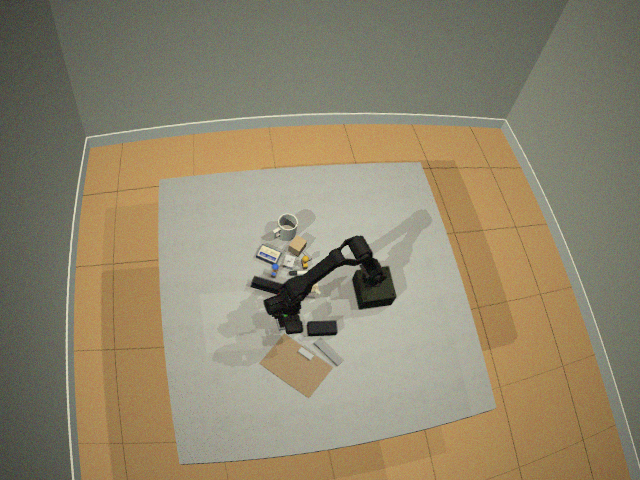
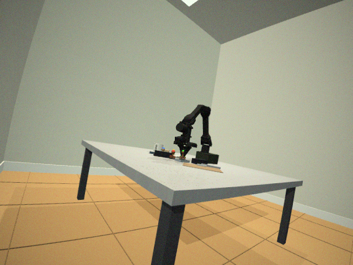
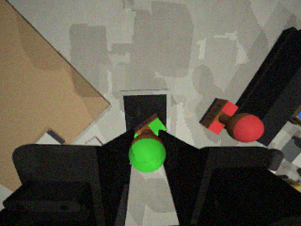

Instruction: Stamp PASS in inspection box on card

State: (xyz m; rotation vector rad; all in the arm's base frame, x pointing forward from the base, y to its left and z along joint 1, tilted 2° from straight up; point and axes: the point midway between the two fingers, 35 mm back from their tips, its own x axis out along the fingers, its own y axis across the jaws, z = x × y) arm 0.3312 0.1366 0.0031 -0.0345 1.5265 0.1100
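My gripper tip is 3 cm above the ink pad. The rest, counted from my gripper tip: red-knobbed stamp (2 cm ahead, 9 cm to the right, 2 cm below); then green-knobbed stamp (right at my gripper tip); then black block (13 cm behind, 4 cm to the left, 2 cm below).
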